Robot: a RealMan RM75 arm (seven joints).
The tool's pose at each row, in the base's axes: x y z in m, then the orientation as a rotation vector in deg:
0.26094 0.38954 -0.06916 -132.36 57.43 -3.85
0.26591 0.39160 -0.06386 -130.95 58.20 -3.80
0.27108 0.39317 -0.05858 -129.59 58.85 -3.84
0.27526 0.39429 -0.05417 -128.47 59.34 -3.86
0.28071 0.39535 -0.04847 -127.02 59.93 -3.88
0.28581 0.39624 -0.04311 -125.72 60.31 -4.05
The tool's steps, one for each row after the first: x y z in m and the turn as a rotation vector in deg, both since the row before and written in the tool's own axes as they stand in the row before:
0.00115 -0.00723 -0.00186 0.99 -0.13 0.95
0.00150 -0.00715 -0.00193 1.00 -0.09 0.84
0.00120 -0.00583 -0.00165 0.83 -0.10 0.67
0.00176 -0.00743 -0.00222 1.08 -0.14 0.85
0.00161 -0.00699 -0.00203 1.06 -0.08 0.63

